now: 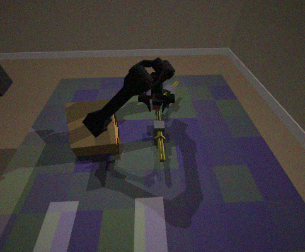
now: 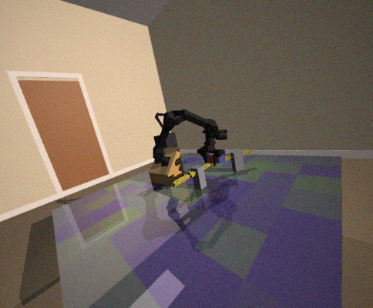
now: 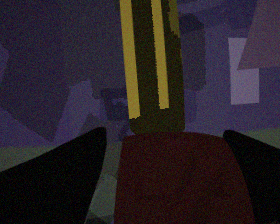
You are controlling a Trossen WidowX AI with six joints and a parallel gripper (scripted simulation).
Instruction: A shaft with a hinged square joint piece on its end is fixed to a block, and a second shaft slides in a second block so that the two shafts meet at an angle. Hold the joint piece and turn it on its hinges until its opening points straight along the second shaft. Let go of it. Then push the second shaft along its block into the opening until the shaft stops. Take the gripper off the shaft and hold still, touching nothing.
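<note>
My gripper tip is now 10 mm short of the dark red joint piece, 20 mm to the right of it and 30 mm below it.
</note>
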